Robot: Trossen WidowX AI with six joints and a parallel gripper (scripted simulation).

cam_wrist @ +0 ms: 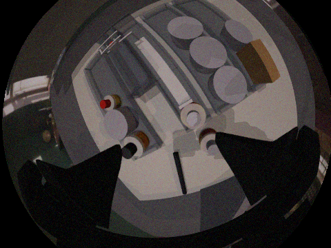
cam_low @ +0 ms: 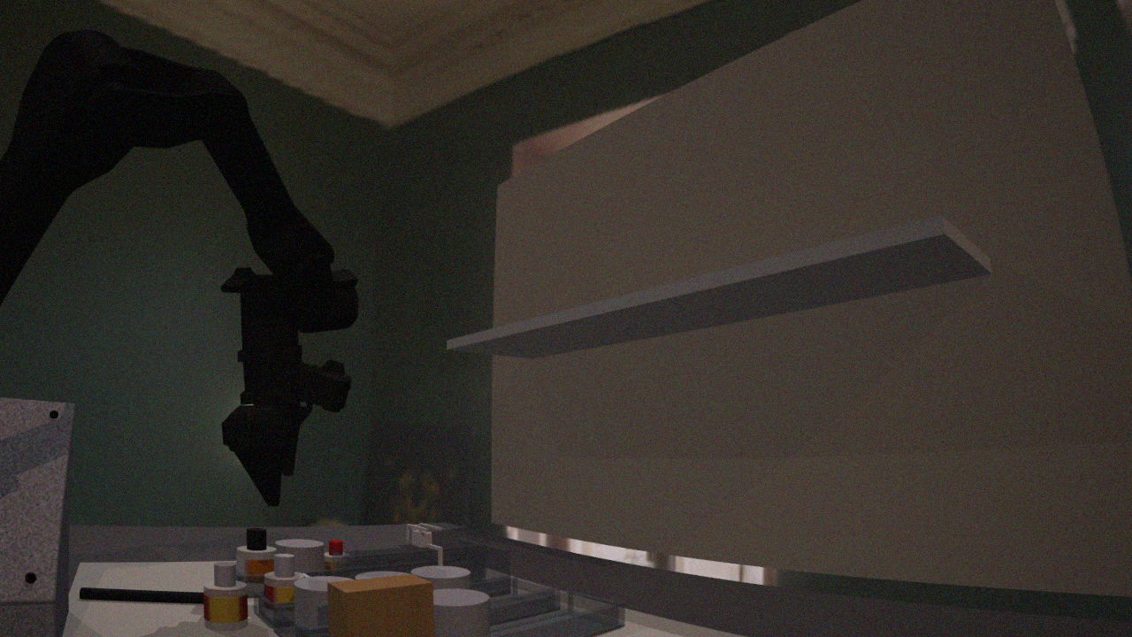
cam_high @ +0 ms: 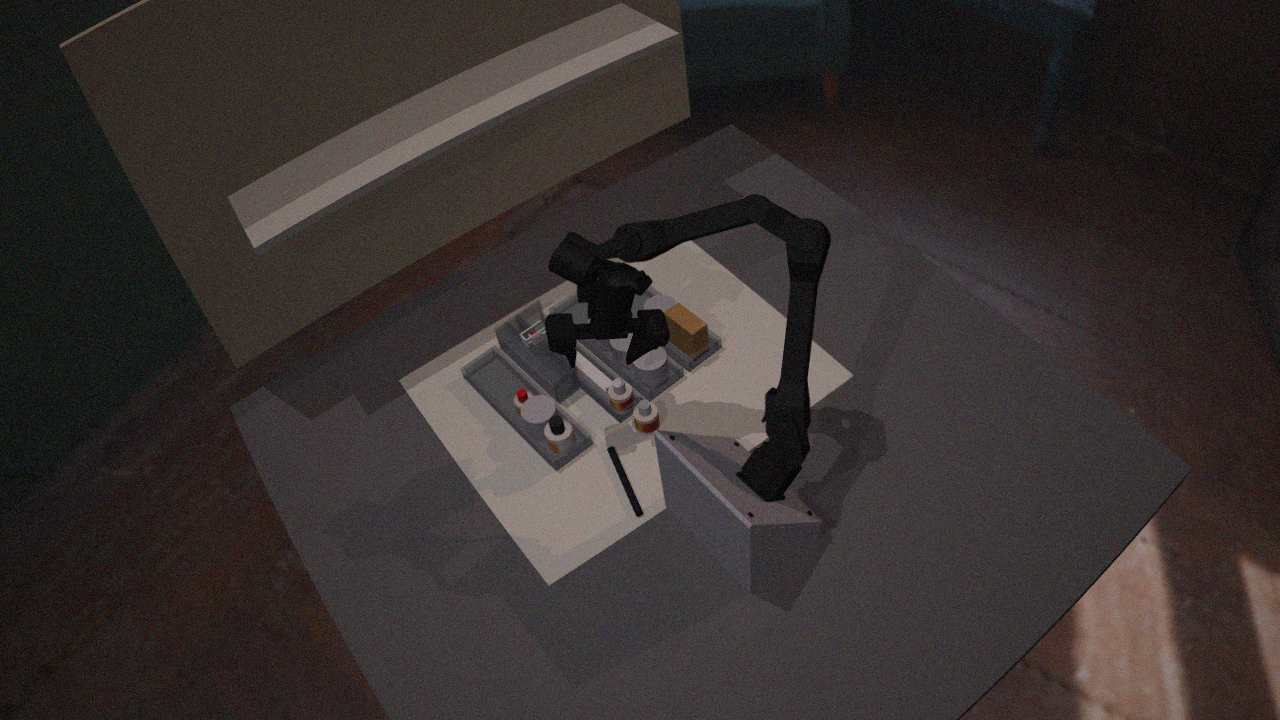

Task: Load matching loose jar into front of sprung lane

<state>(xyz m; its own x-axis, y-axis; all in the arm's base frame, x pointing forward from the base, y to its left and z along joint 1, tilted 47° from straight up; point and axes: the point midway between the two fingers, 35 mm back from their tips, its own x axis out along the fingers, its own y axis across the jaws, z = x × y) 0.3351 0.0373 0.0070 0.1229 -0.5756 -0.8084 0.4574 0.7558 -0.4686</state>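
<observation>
My gripper tip is 13 cm past the black bar, 7 cm to the right of it and 12 cm above it. The rest, counted from my gripper tip: orange box (2 cm ahead, 20 cm to the right, 9 cm below).
</observation>
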